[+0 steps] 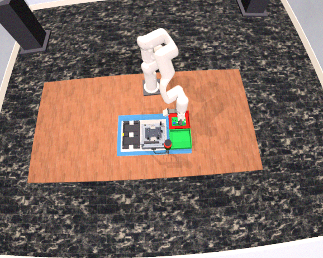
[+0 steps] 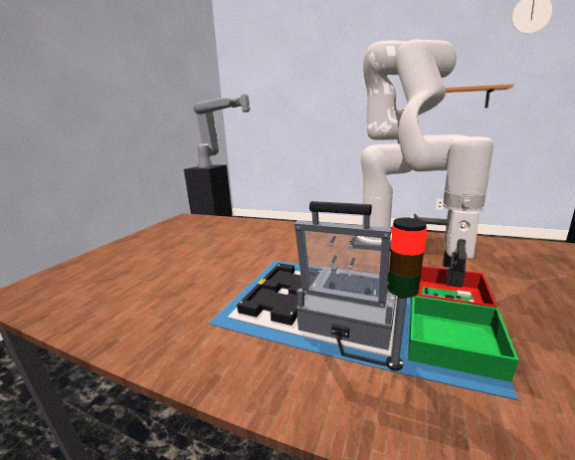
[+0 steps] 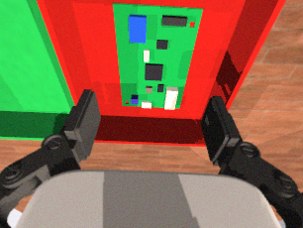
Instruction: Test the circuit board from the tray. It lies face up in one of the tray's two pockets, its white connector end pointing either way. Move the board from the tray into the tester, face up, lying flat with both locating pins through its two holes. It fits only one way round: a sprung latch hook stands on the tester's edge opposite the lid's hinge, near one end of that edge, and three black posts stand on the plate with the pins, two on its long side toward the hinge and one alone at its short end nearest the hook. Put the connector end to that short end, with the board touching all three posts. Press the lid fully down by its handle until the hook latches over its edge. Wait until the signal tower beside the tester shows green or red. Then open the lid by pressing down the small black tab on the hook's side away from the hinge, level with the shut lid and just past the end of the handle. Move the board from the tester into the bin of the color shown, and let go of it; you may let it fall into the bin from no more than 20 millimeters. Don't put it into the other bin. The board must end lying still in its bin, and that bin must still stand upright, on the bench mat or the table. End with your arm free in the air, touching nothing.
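The red bin lies 60 mm below my hand. From my hand the other things lie so: small black tab 140 mm to the right, 40 mm ahead, 10 mm above; green bin 150 mm ahead, 60 mm below; green circuit board 70 mm below.
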